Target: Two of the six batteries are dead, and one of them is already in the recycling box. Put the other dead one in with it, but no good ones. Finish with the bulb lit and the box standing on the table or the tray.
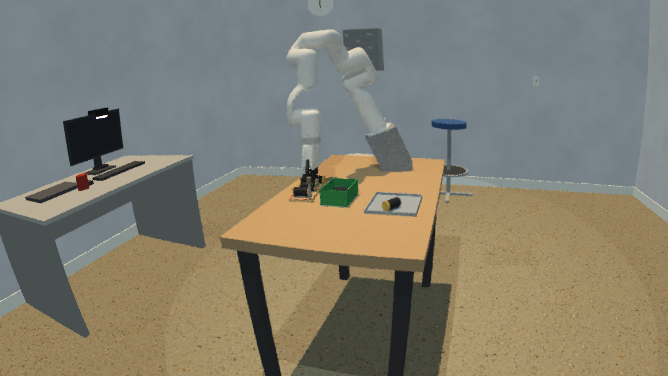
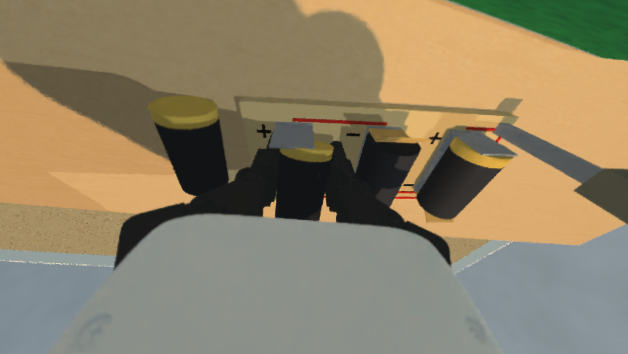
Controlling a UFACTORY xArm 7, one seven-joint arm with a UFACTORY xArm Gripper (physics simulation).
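Seen in the pictures: gripper, fingertip midpoint: [image 2: 304, 154]; arm's base at its link origin: [image 1: 379, 130].
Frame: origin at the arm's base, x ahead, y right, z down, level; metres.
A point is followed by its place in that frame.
Note:
My gripper [image 1: 311, 173] {z 0.166, x 0.396, y 0.158 m} [image 2: 304, 154] {z 0.166, x 0.396, y 0.158 m} is shut on a black battery with a yellow end [image 2: 302, 182] {z 0.132, x 0.394, y 0.156 m}, at the left bay of the circuit board [image 2: 420, 111] {z 0.173, x 0.465, y 0.105 m}. A grey contact plate [image 2: 292, 135] {z 0.154, x 0.383, y 0.139 m} overlaps the battery's yellow end. Two more batteries [image 2: 389, 167] {z 0.137, x 0.443, y 0.134 m} [image 2: 462, 177] {z 0.141, x 0.502, y 0.130 m} sit in the bays to the right. Another battery [image 2: 192, 150] {z 0.149, x 0.326, y 0.163 m} is left of the board, apart from it. The green recycling box [image 1: 334, 196] {z 0.144, x 0.559, y -0.014 m} [image 2: 565, 22] {z 0.153, x 0.487, y 0.049 m} stands on the table beside the board, with something dark inside. A battery [image 1: 392, 203] {z 0.154, x 0.542, y -0.222 m} lies on the tray [image 1: 412, 203] {z 0.179, x 0.456, y -0.273 m}. I cannot make out the bulb.
A grey bar [image 2: 545, 150] {z 0.137, x 0.530, y 0.096 m} with a dark block at its end juts from the board's right side. The wooden table [image 1: 320, 230] {z 0.182, x 0.764, y -0.059 m} has its edge close behind the batteries. A desk [image 1: 165, 165] with a monitor [image 1: 95, 136] stands left, and a stool [image 1: 449, 124] stands behind right.

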